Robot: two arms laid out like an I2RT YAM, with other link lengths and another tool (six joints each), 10 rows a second.
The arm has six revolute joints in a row. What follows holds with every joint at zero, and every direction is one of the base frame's. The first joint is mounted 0.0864 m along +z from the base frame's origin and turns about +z. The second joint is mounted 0.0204 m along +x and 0.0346 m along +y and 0.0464 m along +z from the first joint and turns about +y. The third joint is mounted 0.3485 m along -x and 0.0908 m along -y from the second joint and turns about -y. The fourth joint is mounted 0.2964 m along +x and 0.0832 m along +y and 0.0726 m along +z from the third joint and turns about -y. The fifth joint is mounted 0.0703 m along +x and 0.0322 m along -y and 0.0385 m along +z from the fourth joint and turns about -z. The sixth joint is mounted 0.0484 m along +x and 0.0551 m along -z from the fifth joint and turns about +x. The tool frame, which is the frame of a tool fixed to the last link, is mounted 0.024 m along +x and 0.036 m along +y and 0.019 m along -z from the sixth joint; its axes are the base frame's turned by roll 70, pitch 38.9 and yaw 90 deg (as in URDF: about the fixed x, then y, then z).
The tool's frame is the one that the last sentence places.
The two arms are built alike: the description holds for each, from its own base.
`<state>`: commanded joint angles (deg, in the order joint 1, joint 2, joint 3, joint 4, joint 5, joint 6); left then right.
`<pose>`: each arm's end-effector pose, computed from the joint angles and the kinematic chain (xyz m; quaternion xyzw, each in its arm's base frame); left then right.
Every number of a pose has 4 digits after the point. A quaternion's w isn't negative.
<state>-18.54 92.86 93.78 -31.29 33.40 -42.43 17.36 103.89 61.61 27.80 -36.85 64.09</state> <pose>0.3918 -0.1668 0.4409 0.2506 0.8126 -0.1505 0.5042 0.4381 0.2045 0.3055 0.4306 0.5193 0.7337 0.0810</pose>
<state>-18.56 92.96 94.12 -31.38 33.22 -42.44 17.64 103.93 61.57 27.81 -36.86 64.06</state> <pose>0.3925 -0.1670 0.4423 0.2500 0.8122 -0.1493 0.5055 0.4371 0.2067 0.3049 0.4295 0.5206 0.7336 0.0790</pose>
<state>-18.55 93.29 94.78 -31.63 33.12 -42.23 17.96 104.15 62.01 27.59 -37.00 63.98</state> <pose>0.3943 -0.1673 0.4440 0.2508 0.8113 -0.1478 0.5070 0.4375 0.2097 0.3057 0.4270 0.5224 0.7341 0.0763</pose>
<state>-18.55 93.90 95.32 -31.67 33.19 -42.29 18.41 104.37 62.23 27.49 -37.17 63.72</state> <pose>0.3976 -0.1685 0.4433 0.2507 0.8119 -0.1486 0.5058 0.4367 0.2137 0.3051 0.4232 0.5257 0.7343 0.0730</pose>
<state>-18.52 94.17 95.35 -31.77 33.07 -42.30 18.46 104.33 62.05 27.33 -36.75 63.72</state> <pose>0.3990 -0.1686 0.4413 0.2501 0.8138 -0.1475 0.5035 0.4364 0.2137 0.3038 0.4264 0.5258 0.7322 0.0749</pose>
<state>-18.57 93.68 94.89 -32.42 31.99 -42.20 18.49 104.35 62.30 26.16 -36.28 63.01</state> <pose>0.3957 -0.1664 0.4404 0.2471 0.8180 -0.1391 0.5004 0.4369 0.2141 0.3026 0.4288 0.5301 0.7273 0.0783</pose>
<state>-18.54 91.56 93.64 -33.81 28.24 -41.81 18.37 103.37 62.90 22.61 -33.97 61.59</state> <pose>0.3843 -0.1573 0.4439 0.2354 0.8251 -0.1088 0.5019 0.4370 0.2118 0.3063 0.4399 0.5359 0.7142 0.0962</pose>
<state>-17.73 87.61 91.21 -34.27 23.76 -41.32 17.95 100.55 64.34 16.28 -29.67 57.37</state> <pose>0.3667 -0.1394 0.4524 0.2148 0.8263 -0.0696 0.5159 0.4341 0.2052 0.3227 0.4408 0.5491 0.6958 0.1417</pose>
